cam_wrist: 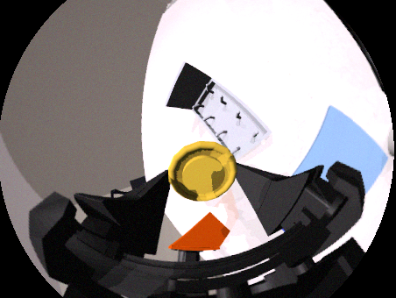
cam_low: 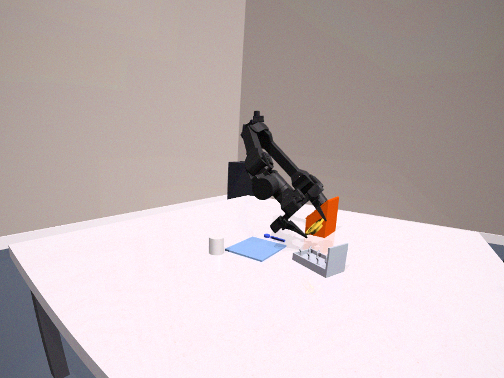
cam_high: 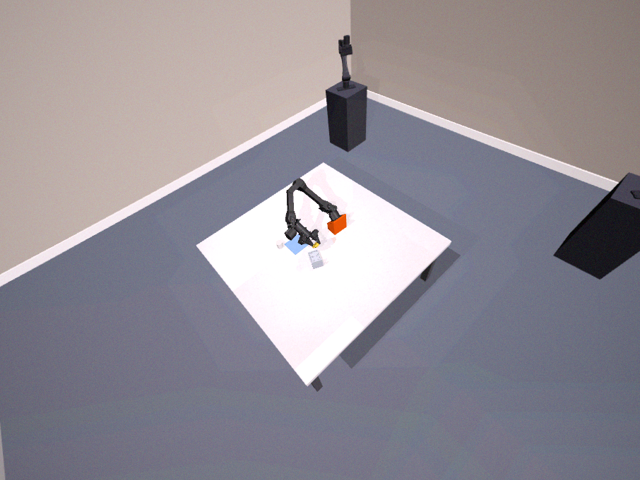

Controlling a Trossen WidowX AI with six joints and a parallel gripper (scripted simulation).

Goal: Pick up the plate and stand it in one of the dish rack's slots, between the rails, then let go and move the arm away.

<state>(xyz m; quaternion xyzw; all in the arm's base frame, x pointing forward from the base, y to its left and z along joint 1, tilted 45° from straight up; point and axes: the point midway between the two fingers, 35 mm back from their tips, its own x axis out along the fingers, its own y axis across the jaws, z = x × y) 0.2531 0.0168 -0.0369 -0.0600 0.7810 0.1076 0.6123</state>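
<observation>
Now: the grey dish rack 6 cm below my gripper tip, 6 cm ahead of it and 3 cm to the left of it. The rest, counted from my gripper tip: blue spoon 18 cm to the right, 8 cm below, 7 cm behind; yellow plate 1 cm to the right, 1 cm above; grey cup 24 cm to the right, 16 cm ahead, 6 cm below.
</observation>
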